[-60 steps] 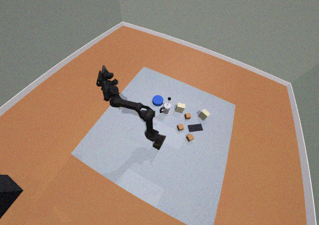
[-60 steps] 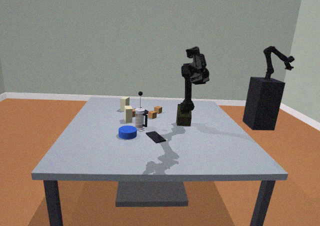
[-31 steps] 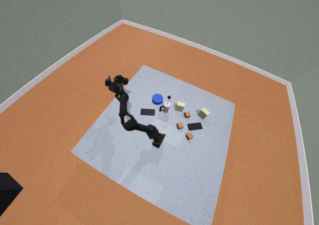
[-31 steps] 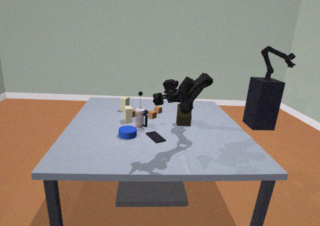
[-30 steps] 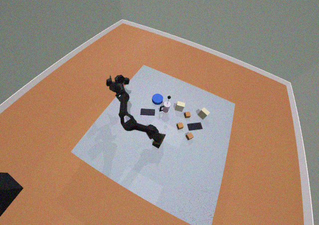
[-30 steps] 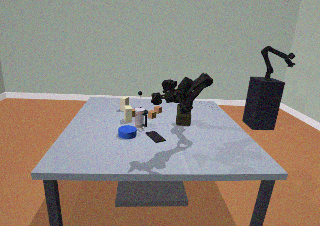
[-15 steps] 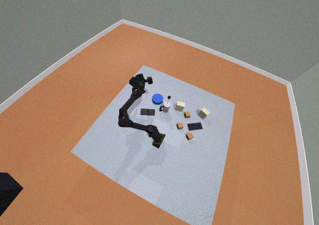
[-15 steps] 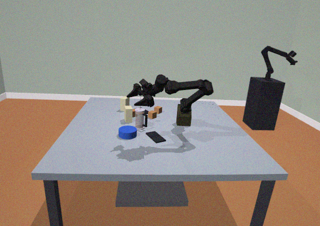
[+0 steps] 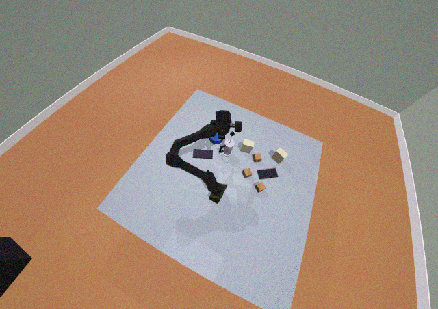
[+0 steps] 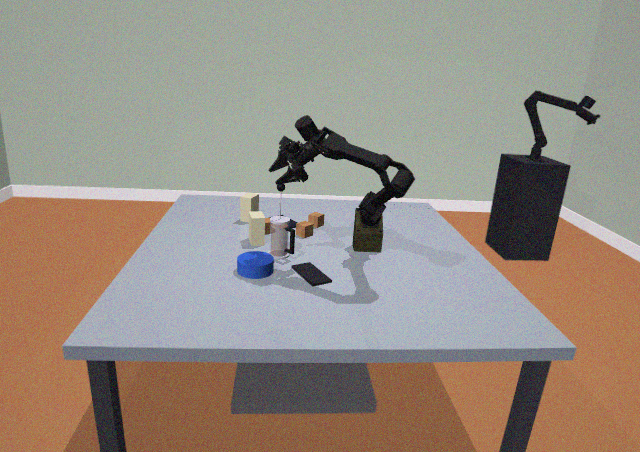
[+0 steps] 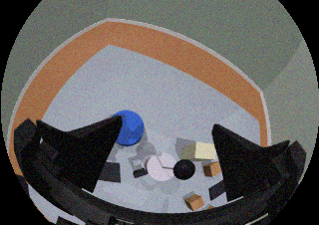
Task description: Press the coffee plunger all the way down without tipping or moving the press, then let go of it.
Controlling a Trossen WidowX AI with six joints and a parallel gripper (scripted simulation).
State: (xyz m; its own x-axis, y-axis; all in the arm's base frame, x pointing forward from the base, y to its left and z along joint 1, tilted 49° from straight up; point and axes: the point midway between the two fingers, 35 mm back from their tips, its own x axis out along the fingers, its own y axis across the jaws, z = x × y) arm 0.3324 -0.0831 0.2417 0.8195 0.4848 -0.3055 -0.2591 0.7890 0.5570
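The glass coffee press is 40 mm behind my gripper tip, 40 mm to the right of it and 180 mm below it.
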